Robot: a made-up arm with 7 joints. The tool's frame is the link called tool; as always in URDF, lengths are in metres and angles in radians.
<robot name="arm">
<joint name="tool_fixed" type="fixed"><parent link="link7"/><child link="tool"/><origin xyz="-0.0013 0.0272 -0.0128"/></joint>
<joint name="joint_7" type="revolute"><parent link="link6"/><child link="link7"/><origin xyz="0.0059 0.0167 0.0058"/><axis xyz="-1 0 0"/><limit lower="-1.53" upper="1.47"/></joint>
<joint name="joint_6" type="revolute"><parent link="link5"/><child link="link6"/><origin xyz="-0.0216 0.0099 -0.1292"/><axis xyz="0 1 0"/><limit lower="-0.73" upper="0.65"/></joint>
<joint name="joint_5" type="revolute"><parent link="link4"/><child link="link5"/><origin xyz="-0.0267 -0.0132 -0.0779"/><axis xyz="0 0 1"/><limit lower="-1.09" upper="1.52"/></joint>
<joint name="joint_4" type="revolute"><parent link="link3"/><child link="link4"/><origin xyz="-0.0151 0.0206 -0.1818"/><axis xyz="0 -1 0"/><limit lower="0.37" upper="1.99"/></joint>
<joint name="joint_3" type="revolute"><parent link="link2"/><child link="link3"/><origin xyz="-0.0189 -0.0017 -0.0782"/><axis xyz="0 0 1"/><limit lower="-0.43" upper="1.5"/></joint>
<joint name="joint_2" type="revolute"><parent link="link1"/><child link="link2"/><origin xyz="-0.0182 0.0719 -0.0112"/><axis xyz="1 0 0"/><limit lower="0.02" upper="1.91"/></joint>
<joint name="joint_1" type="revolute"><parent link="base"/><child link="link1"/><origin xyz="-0.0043 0.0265 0.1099"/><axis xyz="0 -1 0"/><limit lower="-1.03" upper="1.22"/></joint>
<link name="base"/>
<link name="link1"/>
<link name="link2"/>
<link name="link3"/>
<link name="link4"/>
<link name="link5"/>
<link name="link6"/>
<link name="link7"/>
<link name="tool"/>
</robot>
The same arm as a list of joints. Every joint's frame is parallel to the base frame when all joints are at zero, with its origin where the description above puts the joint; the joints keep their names.
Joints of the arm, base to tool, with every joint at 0 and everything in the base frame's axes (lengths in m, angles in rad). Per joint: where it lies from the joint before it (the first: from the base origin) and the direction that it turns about. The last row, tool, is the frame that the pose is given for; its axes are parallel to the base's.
joint_1: axis 0 -1 0 origin -0.0043 0.0265 0.1099
joint_2: axis 1 0 0 origin -0.0182 0.0719 -0.0112
joint_3: axis 0 0 1 origin -0.0189 -0.0017 -0.0782
joint_4: axis 0 -1 0 origin -0.0151 0.0206 -0.1818
joint_5: axis 0 0 1 origin -0.0267 -0.0132 -0.0779
joint_6: axis 0 1 0 origin -0.0216 0.0099 -0.1292
joint_7: axis -1 0 0 origin 0.0059 0.0167 0.0058
tool: origin -0.0013 0.0272 -0.0128
Joint limits (rad, base to tool): -1.03..1.22 0.02..1.91 -0.43..1.5 0.37..1.99 -1.09..1.52 -0.73..0.65 -1.53..1.47

